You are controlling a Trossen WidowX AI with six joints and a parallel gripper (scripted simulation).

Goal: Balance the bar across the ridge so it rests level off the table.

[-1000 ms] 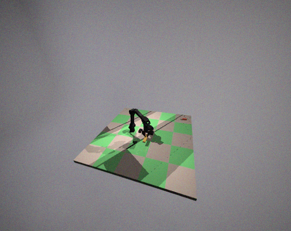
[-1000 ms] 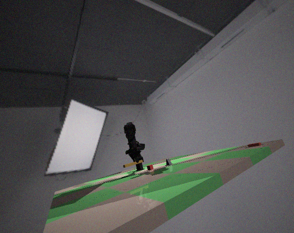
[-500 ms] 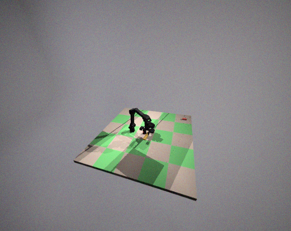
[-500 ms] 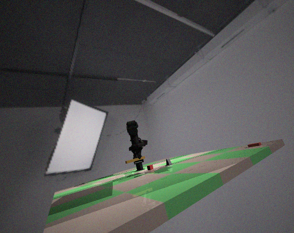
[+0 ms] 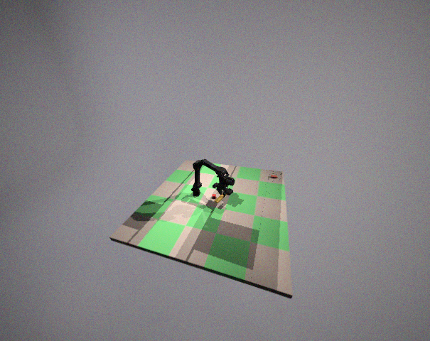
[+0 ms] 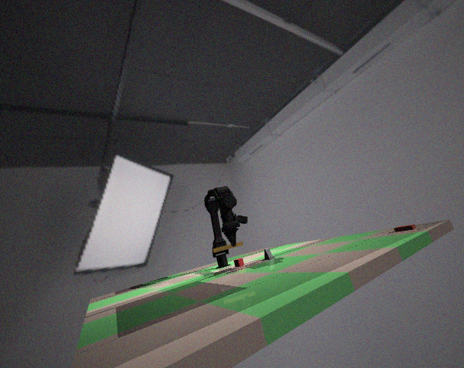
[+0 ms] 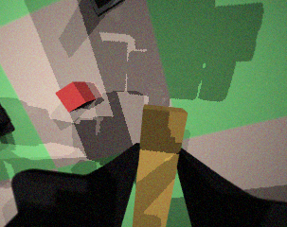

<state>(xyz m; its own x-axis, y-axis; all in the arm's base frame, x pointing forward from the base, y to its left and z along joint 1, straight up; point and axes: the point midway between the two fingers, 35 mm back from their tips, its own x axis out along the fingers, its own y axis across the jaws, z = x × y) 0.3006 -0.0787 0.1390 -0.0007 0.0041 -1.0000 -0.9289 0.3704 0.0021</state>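
My gripper tip is 10 mm past the yellow bar and 30 mm to the left of it. Also, from my gripper tip: flat red block (440 mm ahead, 580 mm to the left, 100 mm below); then red cube (110 mm behind, 70 mm to the left, 90 mm below).
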